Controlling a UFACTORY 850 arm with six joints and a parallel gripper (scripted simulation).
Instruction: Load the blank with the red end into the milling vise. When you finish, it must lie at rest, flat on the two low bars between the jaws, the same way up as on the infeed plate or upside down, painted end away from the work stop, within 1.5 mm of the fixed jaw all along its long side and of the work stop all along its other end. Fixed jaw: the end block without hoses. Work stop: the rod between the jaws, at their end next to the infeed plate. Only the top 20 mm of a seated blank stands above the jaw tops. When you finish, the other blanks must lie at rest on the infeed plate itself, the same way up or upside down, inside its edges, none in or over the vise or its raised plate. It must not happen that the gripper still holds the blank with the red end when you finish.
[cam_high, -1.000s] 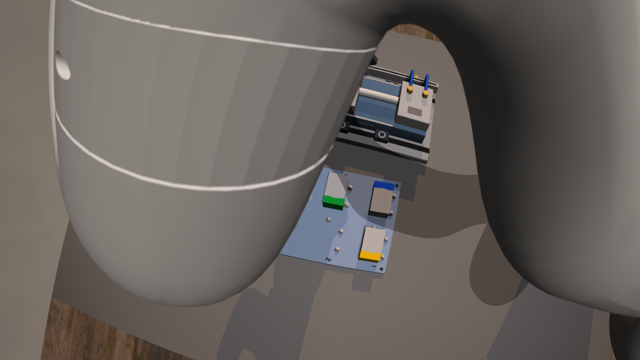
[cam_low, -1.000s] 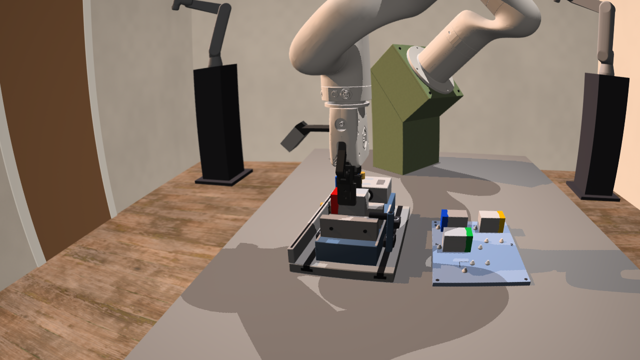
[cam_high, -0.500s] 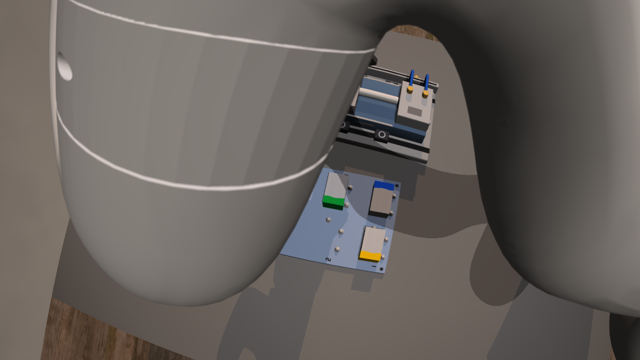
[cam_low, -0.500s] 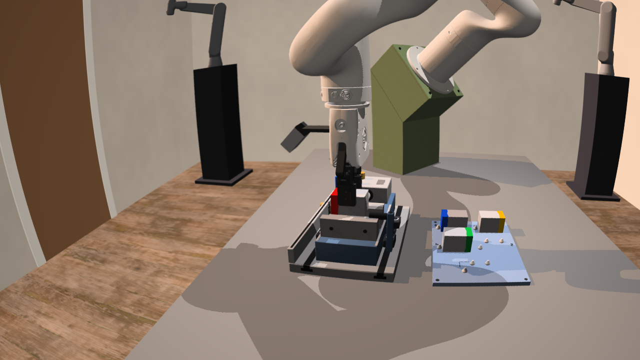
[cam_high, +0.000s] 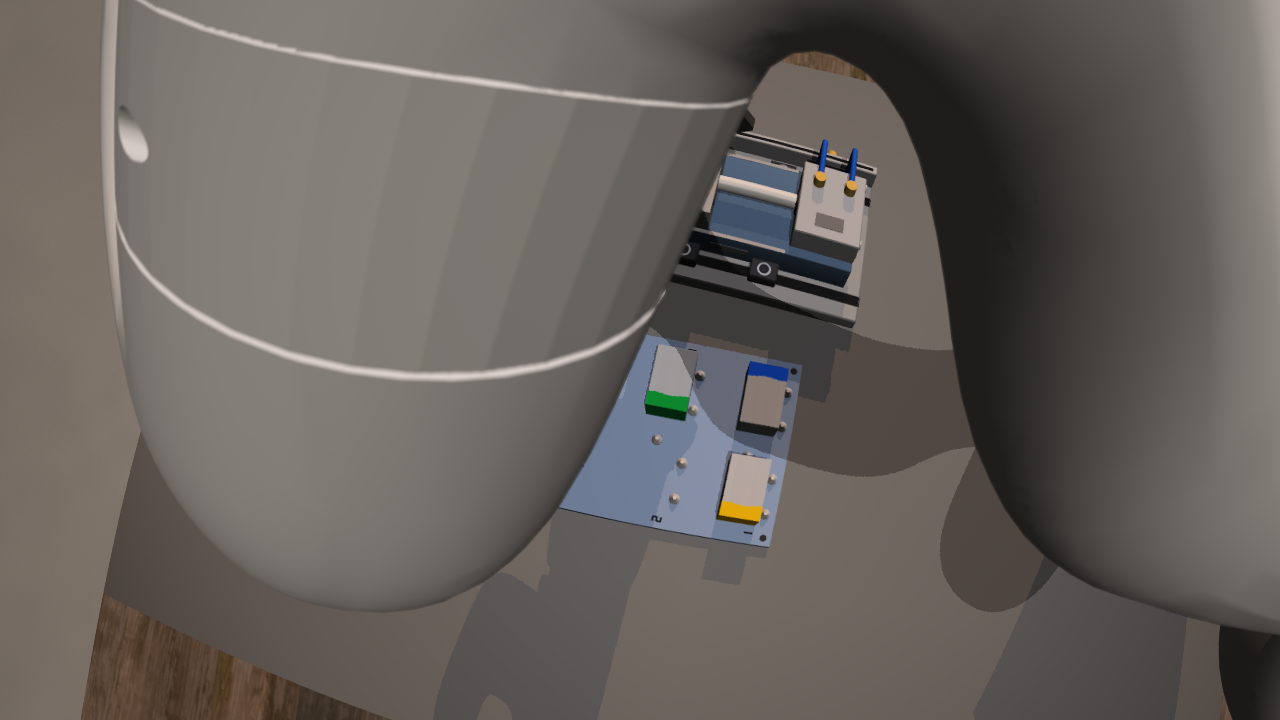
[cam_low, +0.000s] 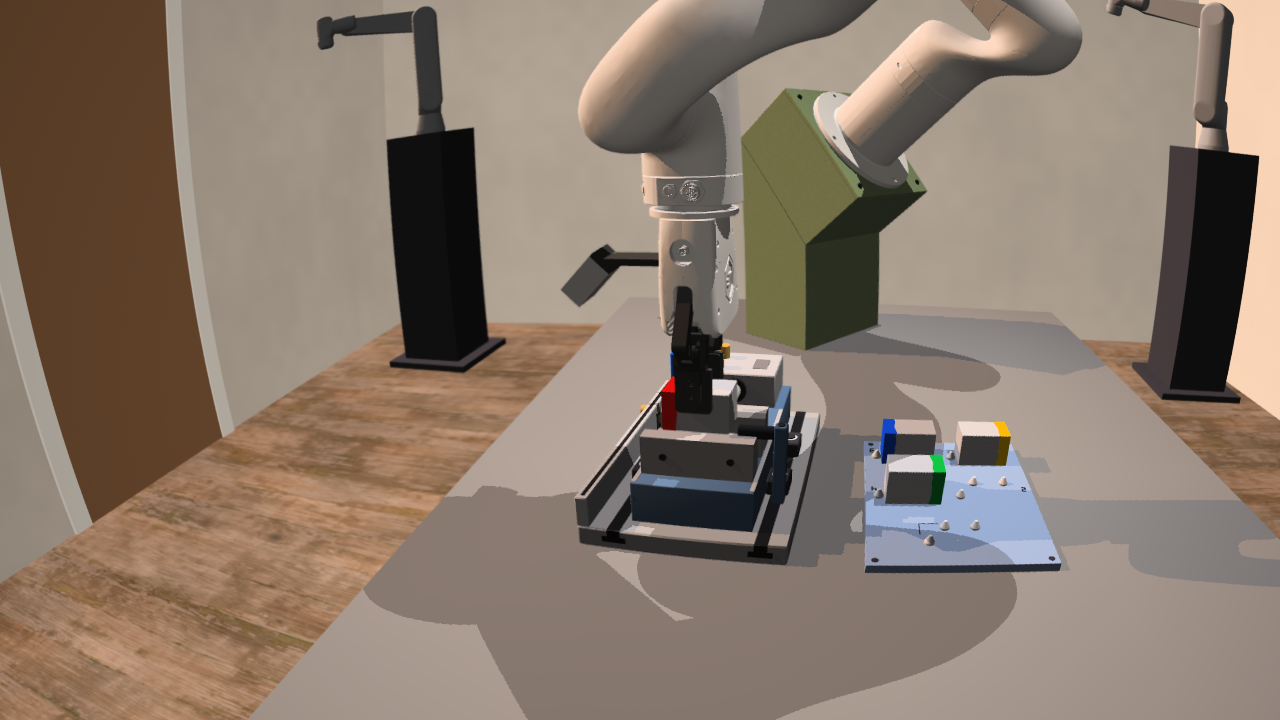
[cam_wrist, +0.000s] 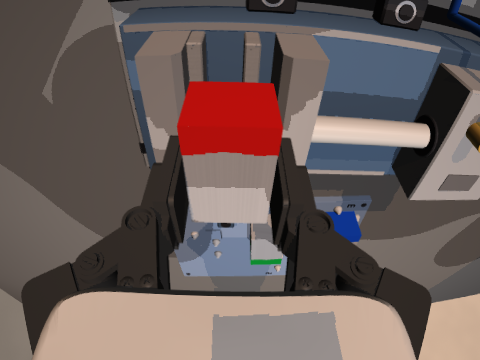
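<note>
Right now my hand is 20 mm above the red-ended blank. Also, from my hand: moving jaw 30 mm behind, 10 mm to the left, 60 mm below; then ram rod 80 mm behind, 10 mm to the left, 60 mm below; then fixed jaw 30 mm ahead, 10 mm to the left, 60 mm below.
</note>
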